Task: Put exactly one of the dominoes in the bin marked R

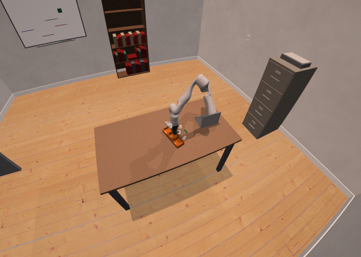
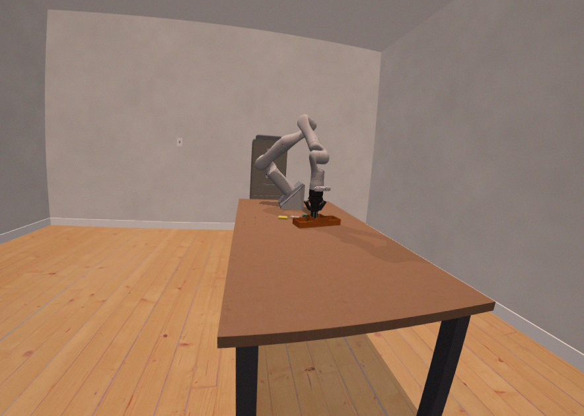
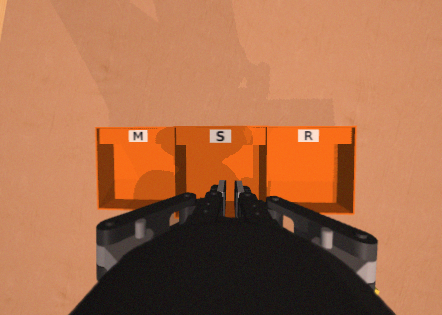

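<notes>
Right now my hand is 2 cm short of the orange strip, 2 cm to the right of it and 3 cm above it. Also, from my hand: green piece 13 cm behind, 3 cm to the right, 4 cm below; yellow block 7 cm behind, 17 cm to the right, 4 cm below.
</notes>
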